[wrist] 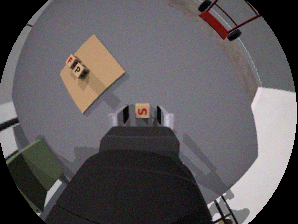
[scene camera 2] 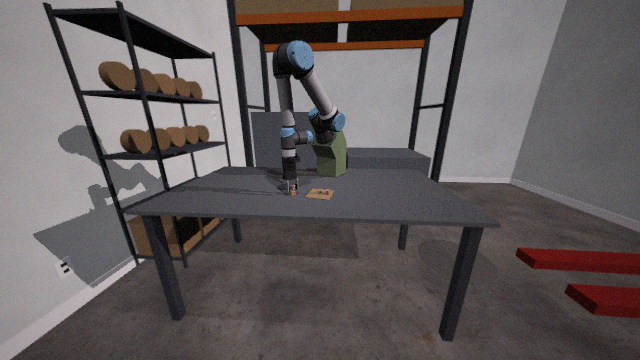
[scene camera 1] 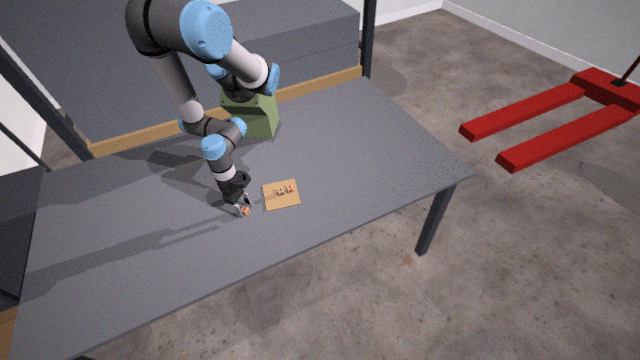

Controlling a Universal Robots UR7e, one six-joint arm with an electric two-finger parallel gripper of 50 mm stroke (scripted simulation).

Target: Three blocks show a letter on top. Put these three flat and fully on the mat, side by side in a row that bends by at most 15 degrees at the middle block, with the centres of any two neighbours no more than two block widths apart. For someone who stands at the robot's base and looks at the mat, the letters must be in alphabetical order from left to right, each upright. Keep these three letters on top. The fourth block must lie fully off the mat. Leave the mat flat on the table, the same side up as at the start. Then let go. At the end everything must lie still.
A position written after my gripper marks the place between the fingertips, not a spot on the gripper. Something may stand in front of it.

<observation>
In view: my gripper (wrist: pixel 142 111) and a tan mat (scene camera 1: pixel 272 200).
The tan mat shows as well in the wrist view (wrist: pixel 104 70).
</observation>
